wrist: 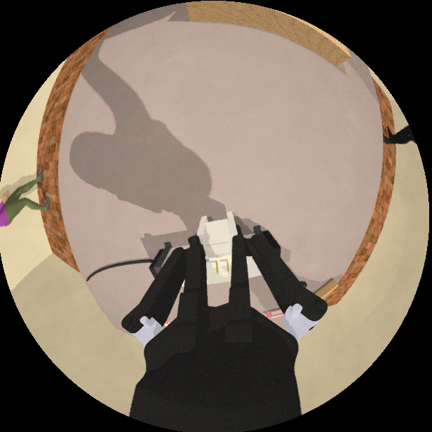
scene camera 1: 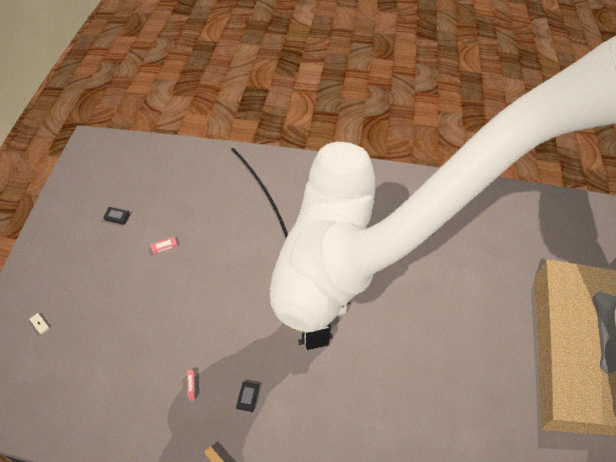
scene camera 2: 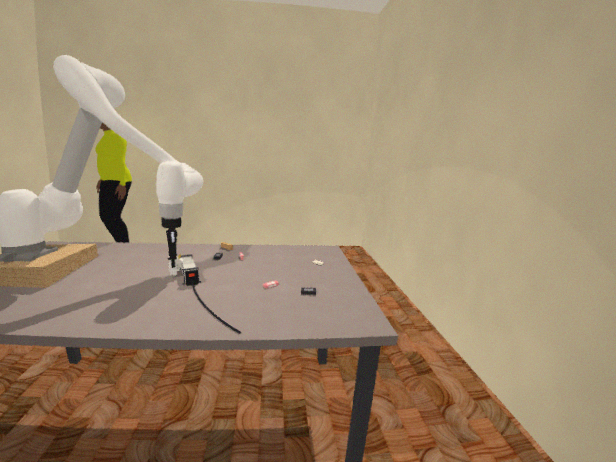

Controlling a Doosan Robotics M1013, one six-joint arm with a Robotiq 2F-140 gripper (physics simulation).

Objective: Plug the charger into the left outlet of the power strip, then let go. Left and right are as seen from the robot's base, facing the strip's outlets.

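Places are measured from the arm's base along level axes (x back, y right, z up), in millimetres.
Pixels of known places: gripper, fingertip midpoint: (scene camera 2: 173, 272); arm's base at its link origin: (scene camera 2: 25, 255).
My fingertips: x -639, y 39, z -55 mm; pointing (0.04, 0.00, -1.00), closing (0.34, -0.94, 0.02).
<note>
For each thing: its middle in the pictures, then the offset to it from my fingertips. "spot": a spot on its surface instead. Level surfaces: height alone.
- power strip at the middle of its body: (scene camera 1: 306, 298) (scene camera 2: 188, 268) dy -3, dx -64, dz +17 mm
- black cord at a spot on its surface: (scene camera 1: 261, 186) (scene camera 2: 212, 311) spot: dy +304, dx -210, dz -7 mm
- grey table at its surface level: dz -13 mm
- cream piece at the middle of its body: (scene camera 1: 39, 323) dy -139, dx -629, dz -9 mm
The white charger (scene camera 1: 343, 309) (scene camera 2: 173, 269) (wrist: 218, 235) is between my fingertips, on the robot-base side of the power strip. Its two gold prongs (wrist: 222, 266) show bare in the wrist view and point towards the strip. My gripper (wrist: 218, 221) is shut on the charger. The power strip (scene camera 1: 317, 338) (scene camera 2: 188, 263) (wrist: 217, 278) has a pale body and black ends, one with a red switch. The arm hides much of it in scene camera 1, and my fingers cover parts in the wrist view. The outlet openings are hidden, so I cannot tell which outlet the prongs face.
A black cord (scene camera 1: 261, 186) (scene camera 2: 212, 314) (wrist: 117, 265) curves from the strip across the grey table (scene camera 1: 425, 375). Black blocks (scene camera 1: 116, 215) (scene camera 1: 248, 396), red-and-white pieces (scene camera 1: 164, 245) (scene camera 1: 190, 385) and a cream piece (scene camera 1: 39, 323) lie beyond the strip. The robot stands on a wooden base (scene camera 1: 572, 350).
</note>
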